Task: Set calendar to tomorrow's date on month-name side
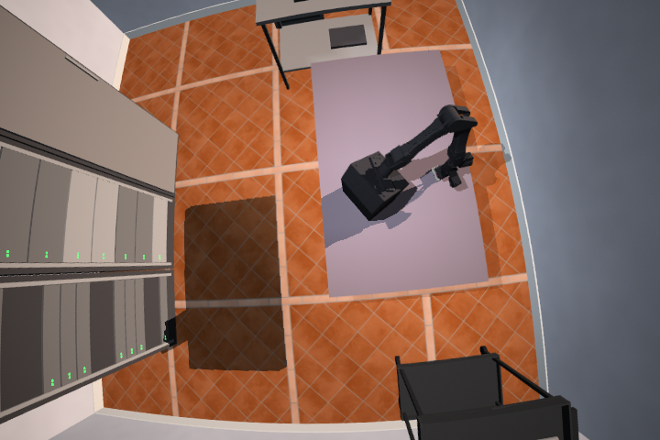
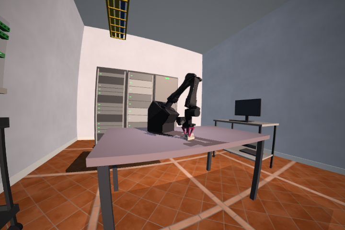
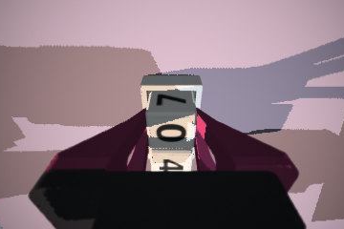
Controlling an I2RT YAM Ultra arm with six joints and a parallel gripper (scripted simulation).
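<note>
My hand is right at the cream digit cube. Round my hand: cream tray (10 mm behind, 20 mm to the left, 20 mm below).
</note>
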